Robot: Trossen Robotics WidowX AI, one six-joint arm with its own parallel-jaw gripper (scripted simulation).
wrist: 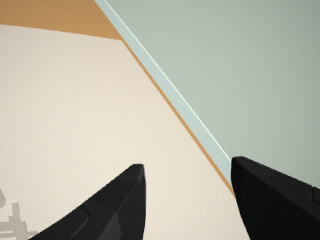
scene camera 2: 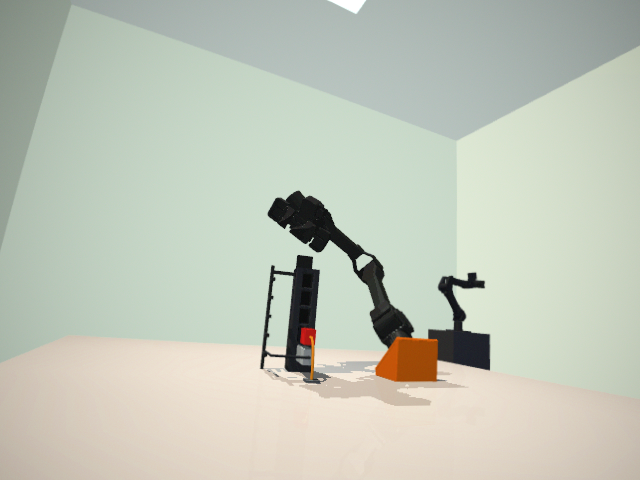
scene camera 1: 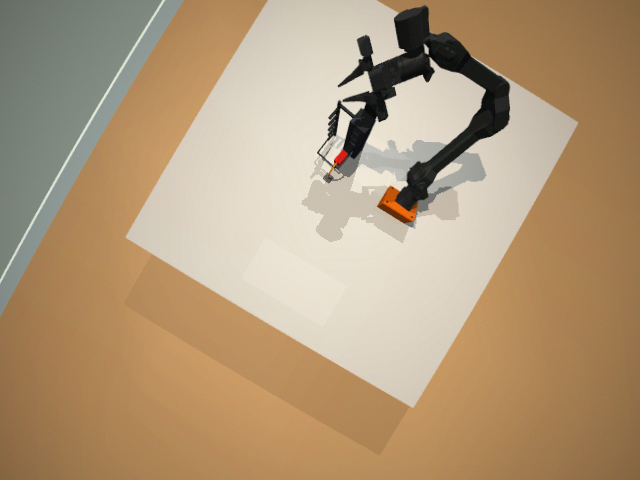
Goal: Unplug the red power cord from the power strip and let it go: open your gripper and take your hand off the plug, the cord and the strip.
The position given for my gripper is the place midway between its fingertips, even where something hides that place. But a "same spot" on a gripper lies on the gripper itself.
My gripper shows in the wrist view, in scene camera 2 and in scene camera 1 [340, 93]. The same spot on my gripper: [wrist: 264, 196] is [scene camera 2: 286, 219].
